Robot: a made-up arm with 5 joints.
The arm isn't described. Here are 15 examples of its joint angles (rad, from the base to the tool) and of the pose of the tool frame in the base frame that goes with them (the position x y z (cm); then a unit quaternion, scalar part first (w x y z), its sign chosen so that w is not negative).
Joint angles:
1: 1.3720 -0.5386 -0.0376 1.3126 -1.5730
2: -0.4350 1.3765 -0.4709 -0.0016 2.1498
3: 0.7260 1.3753 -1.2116 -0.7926 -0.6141
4: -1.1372 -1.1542 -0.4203 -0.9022 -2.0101
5: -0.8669 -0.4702 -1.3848 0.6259 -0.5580
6: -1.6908 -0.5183 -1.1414 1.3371 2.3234
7: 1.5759 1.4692 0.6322 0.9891 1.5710
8: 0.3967 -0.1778 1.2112 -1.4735 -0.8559
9: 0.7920 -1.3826 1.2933 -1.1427 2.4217
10: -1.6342 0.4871 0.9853 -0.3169 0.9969
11: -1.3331 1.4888 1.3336 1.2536 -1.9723
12: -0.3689 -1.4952 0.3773 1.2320 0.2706
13: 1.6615 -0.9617 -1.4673 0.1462 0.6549
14: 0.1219 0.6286 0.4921 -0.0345 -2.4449
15: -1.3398 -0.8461 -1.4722 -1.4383 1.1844
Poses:
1: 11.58 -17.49 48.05 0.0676 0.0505 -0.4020 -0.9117
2: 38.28 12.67 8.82 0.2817 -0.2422 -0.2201 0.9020
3: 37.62 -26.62 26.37 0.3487 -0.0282 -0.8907 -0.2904
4: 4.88 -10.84 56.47 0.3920 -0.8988 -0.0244 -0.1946
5: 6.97 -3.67 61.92 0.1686 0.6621 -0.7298 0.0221
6: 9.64 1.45 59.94 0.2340 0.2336 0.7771 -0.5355
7: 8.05 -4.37 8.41 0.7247 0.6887 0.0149 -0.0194
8: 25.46 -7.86 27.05 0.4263 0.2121 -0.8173 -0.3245
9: 15.77 -8.16 39.01 0.1186 -0.9856 0.0115 0.1198
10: 8.73 17.03 15.11 0.2700 0.0693 -0.1942 0.9405
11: 9.18 -2.69 21.54 0.2945 -0.9444 -0.1007 -0.1055
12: 11.02 -0.13 47.70 0.7139 0.0489 -0.6638 0.2173
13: 10.14 22.80 52.07 0.3011 0.8492 0.3966 -0.1755
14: 33.44 -3.88 15.81 0.2524 0.2224 -0.0901 -0.9374
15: 5.01 -20.51 49.01 0.2903 -0.0468 0.4575 0.8392
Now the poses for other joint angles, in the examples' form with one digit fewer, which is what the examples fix.
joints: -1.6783 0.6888 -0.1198 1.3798 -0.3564
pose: 6.7 29.0 21.9 0.790 -0.162 0.095 0.584
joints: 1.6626 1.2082 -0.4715 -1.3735 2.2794
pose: 4.9 -34.6 19.1 0.432 -0.831 0.328 0.126
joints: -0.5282 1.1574 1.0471 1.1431 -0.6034
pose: 11.8 0.6 14.8 0.629 -0.432 0.645 -0.039
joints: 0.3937 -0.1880 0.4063 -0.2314 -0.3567
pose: 33.2 -11.0 37.5 0.647 0.004 -0.712 -0.273
